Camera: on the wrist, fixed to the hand. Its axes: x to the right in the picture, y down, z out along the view.
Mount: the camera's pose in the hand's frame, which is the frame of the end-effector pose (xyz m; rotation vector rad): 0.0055 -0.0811 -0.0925 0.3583 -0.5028 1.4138
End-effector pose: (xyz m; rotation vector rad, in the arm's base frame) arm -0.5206 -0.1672 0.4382 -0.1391 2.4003 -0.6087
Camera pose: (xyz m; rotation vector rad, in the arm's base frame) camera -0.5865 -0.2043 0.5353 1.2683 1.3431 -0.2207
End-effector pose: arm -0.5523 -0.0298 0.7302 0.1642 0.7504 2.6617
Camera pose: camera -0.5509 -0.0082 0.6090 -1.1437 -0.6633 -1.8514
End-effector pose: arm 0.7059 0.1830 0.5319 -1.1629 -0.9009 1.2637
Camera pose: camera 0.8144 0.1802 0.5900 -1.1707 -0.0007 2.7959
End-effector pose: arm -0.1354 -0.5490 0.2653 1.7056 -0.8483 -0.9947
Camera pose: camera -0.0421 -0.4937 0.2071 0.6630 -2.1882 -0.2266
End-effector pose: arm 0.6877 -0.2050 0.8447 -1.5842 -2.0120 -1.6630
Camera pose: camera 0.5791 -0.2615 0.8311 -2.3958 -0.6300 -0.3628
